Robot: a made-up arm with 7 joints. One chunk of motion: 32 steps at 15 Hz.
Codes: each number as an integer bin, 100 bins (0 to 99) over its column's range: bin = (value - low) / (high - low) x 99, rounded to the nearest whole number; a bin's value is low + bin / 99 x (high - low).
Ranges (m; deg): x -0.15..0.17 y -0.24..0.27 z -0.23..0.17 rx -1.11..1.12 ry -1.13..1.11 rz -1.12..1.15
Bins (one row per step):
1: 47 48 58 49 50 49
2: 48 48 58 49 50 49
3: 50 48 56 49 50 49
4: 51 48 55 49 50 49
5: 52 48 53 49 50 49
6: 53 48 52 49 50 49
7: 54 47 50 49 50 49
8: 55 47 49 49 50 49
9: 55 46 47 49 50 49
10: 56 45 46 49 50 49
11: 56 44 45 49 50 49
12: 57 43 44 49 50 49
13: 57 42 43 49 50 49
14: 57 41 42 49 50 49
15: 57 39 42 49 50 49
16: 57 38 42 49 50 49
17: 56 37 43 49 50 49
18: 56 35 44 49 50 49
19: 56 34 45 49 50 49
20: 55 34 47 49 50 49
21: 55 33 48 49 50 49
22: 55 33 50 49 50 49
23: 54 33 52 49 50 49
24: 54 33 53 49 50 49
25: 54 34 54 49 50 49
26: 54 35 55 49 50 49
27: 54 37 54 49 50 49
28: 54 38 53 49 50 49
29: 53 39 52 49 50 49
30: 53 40 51 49 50 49
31: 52 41 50 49 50 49
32: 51 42 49 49 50 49
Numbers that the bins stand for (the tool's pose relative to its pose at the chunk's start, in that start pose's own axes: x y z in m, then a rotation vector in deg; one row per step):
1: 0.0019 0.0073 0.0043 -0.01 0.00 0.00
2: 0.0052 0.0073 0.0043 -0.01 0.00 0.00
3: 0.0116 0.0073 -0.0037 -0.01 0.00 0.00
4: 0.0148 0.0073 -0.0078 -0.01 0.00 0.00
5: 0.0181 0.0073 -0.0159 -0.01 0.00 0.00
6: 0.0213 0.0073 -0.0199 -0.01 0.00 0.00
7: 0.0245 0.0021 -0.0280 -0.01 0.00 0.00
8: 0.0278 0.0021 -0.0320 -0.01 0.00 0.00
9: 0.0278 -0.0030 -0.0401 -0.01 0.00 0.00
10: 0.0310 -0.0082 -0.0441 -0.01 0.00 0.00
11: 0.0310 -0.0133 -0.0482 -0.01 0.00 0.00
12: 0.0342 -0.0185 -0.0522 -0.01 0.00 0.00
13: 0.0342 -0.0236 -0.0563 -0.01 0.00 0.00
14: 0.0342 -0.0288 -0.0603 -0.01 0.00 0.00
15: 0.0342 -0.0391 -0.0603 -0.01 0.00 0.00
16: 0.0342 -0.0442 -0.0603 -0.01 0.00 0.00
17: 0.0310 -0.0494 -0.0563 -0.01 0.00 0.00
18: 0.0310 -0.0597 -0.0522 -0.01 0.00 0.00
19: 0.0310 -0.0648 -0.0482 -0.01 0.00 0.00
20: 0.0278 -0.0648 -0.0401 -0.01 0.00 0.00
21: 0.0278 -0.0700 -0.0361 -0.01 0.00 0.00
22: 0.0278 -0.0700 -0.0280 -0.01 0.00 0.00
23: 0.0245 -0.0700 -0.0199 -0.01 0.00 0.00
24: 0.0245 -0.0700 -0.0159 -0.01 0.00 0.00
25: 0.0245 -0.0648 -0.0118 -0.01 0.00 0.00
26: 0.0245 -0.0597 -0.0078 -0.01 0.00 0.00
27: 0.0245 -0.0494 -0.0118 -0.01 0.00 0.00
28: 0.0245 -0.0442 -0.0159 -0.01 0.00 0.00
29: 0.0213 -0.0391 -0.0199 -0.01 0.00 0.00
30: 0.0213 -0.0339 -0.0239 -0.01 0.00 0.00
31: 0.0181 -0.0288 -0.0280 -0.01 0.00 0.00
32: 0.0148 -0.0236 -0.0320 -0.01 0.00 0.00

